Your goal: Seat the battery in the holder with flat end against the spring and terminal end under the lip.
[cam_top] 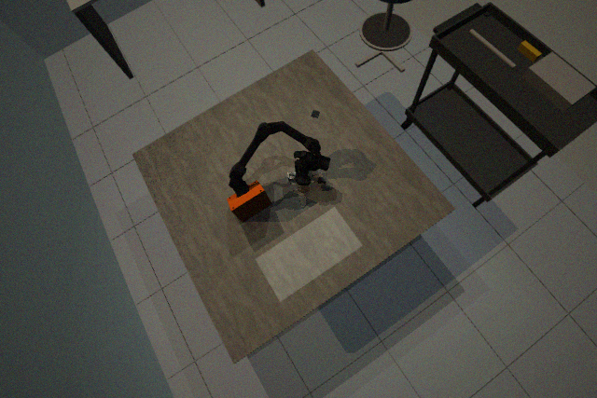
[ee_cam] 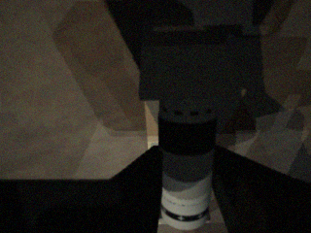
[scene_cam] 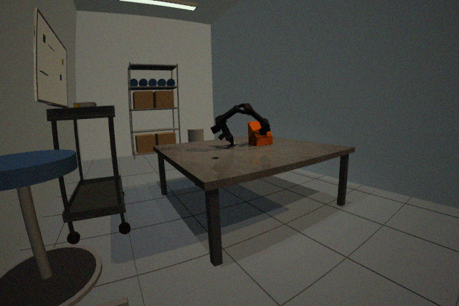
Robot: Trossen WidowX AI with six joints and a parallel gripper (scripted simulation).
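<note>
Now: gripper tip 10 mm below the battery. Also, from my gripper tip: dark block: 280 mm ahead, 290 mm to the left, 20 mm below.
</note>
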